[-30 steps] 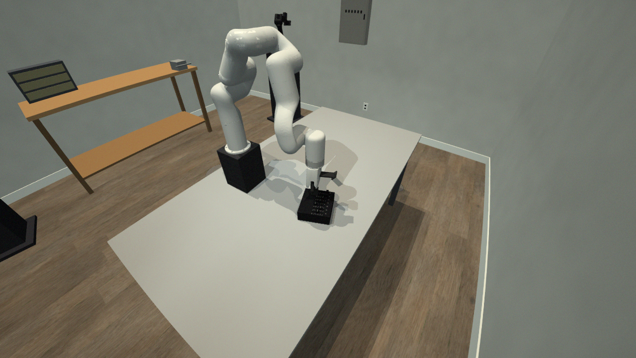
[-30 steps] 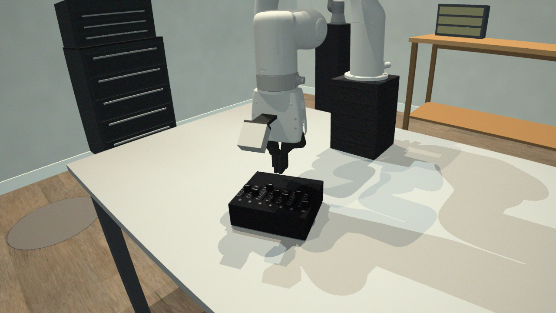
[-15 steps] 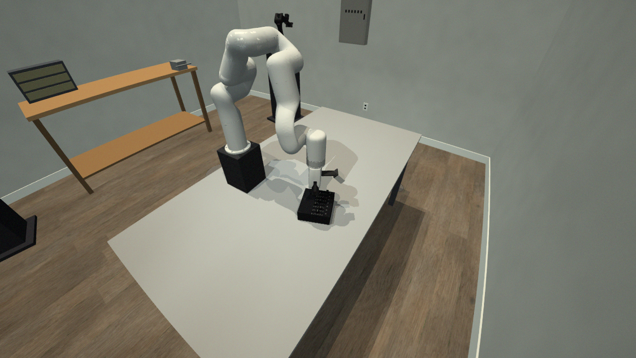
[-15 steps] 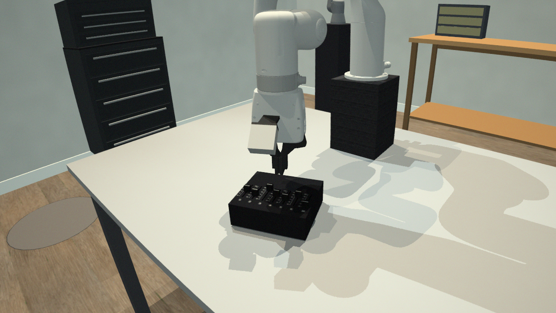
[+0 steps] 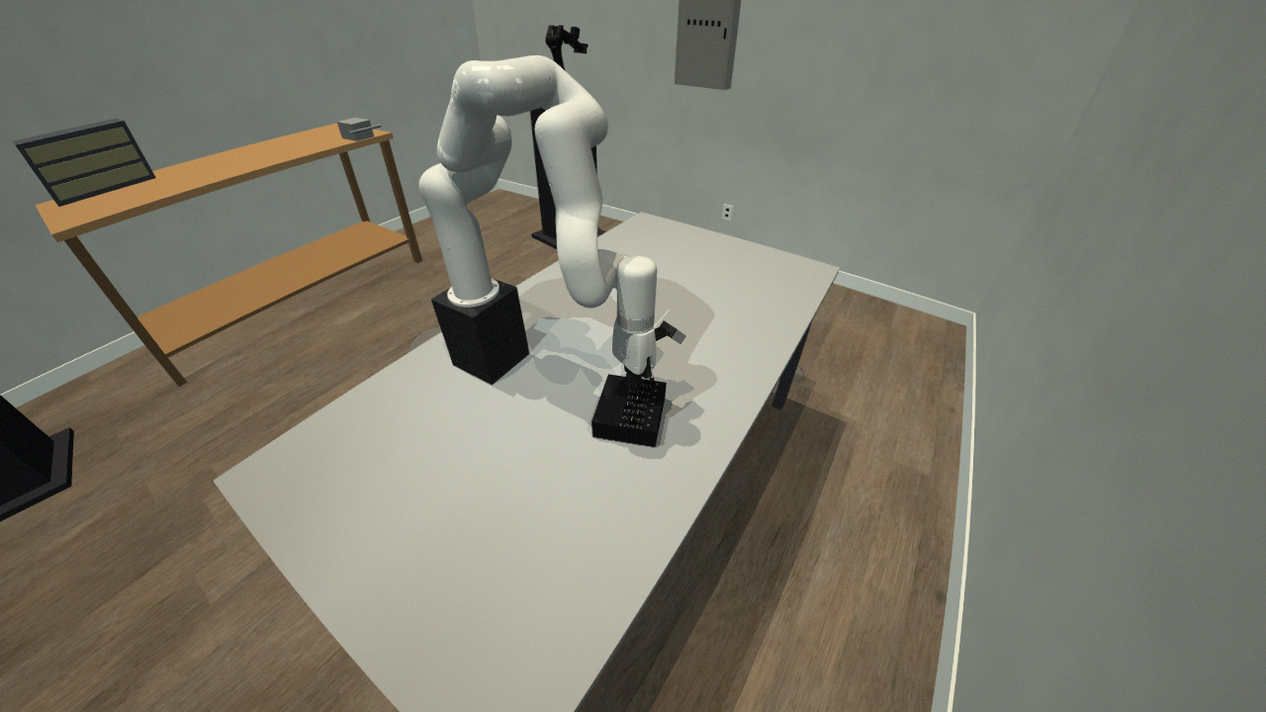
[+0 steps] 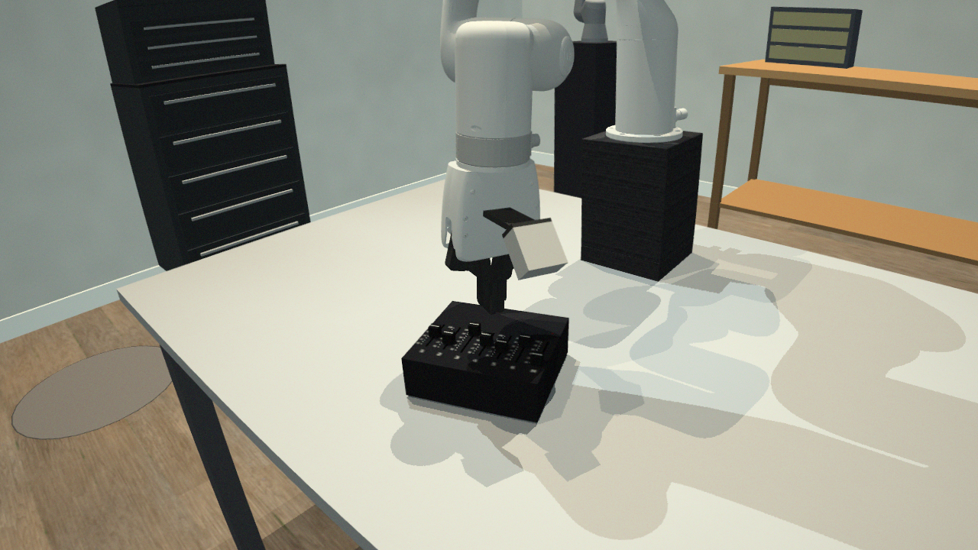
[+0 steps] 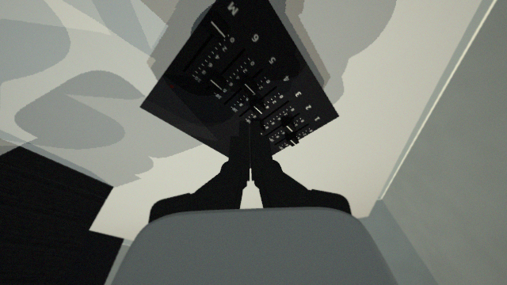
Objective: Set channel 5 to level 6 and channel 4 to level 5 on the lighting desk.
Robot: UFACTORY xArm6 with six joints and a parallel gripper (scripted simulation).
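My gripper is now 50 mm above the channel 5 fader cap, 20 mm to the right of it and 10 mm short of it. From my hand the other things lie so: channel 3 fader cap 50 mm below, 30 mm to the right, 10 mm ahead; channel 4 cap 50 mm below, 10 mm ahead; channel 6 fader cap 50 mm below, 30 mm to the left, 20 mm behind.
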